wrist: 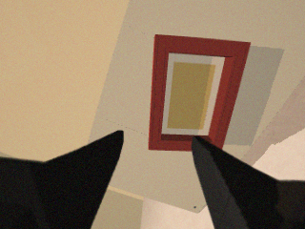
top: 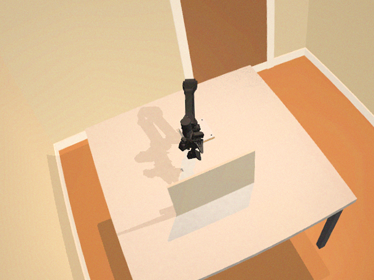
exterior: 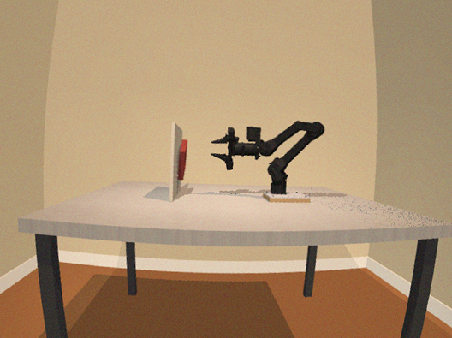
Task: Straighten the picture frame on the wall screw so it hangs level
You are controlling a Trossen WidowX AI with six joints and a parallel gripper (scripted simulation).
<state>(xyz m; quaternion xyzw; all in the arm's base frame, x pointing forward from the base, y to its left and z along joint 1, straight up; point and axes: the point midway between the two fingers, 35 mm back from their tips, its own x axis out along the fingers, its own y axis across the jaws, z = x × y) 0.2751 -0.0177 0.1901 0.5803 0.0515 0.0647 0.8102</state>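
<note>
My gripper tip is 14 cm short of the red picture frame and 5 cm above it. The rest, counted from my gripper tip: wall panel 14 cm ahead, 2 cm to the left, 6 cm below.
</note>
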